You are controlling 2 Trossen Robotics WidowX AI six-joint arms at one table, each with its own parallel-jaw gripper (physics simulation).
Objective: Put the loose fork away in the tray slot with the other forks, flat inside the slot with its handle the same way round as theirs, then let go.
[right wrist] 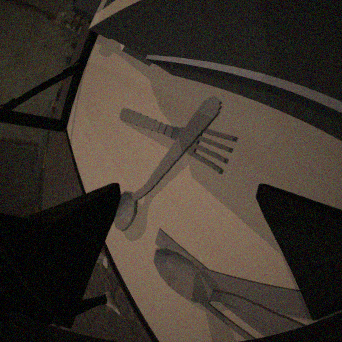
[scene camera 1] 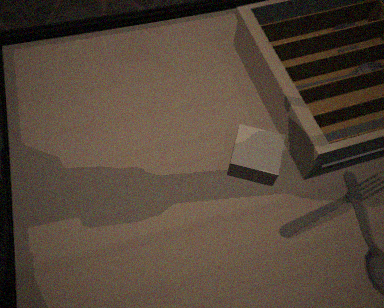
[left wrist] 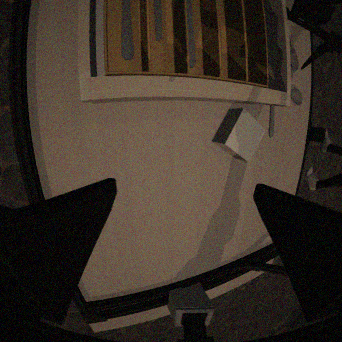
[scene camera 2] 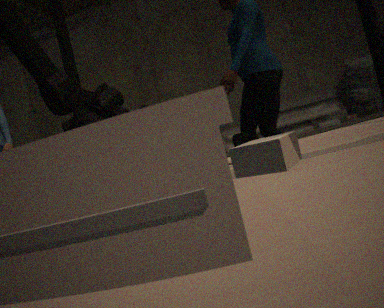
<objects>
my left gripper: left wrist 186, 188; not seen in the right wrist view (out of frame); not seen in scene camera 1 (out of frame); not seen in scene camera 2 (out of frame)
same spot on cutlery tray: (scene camera 1: 307, 47) = (left wrist: 142, 18)
</objects>
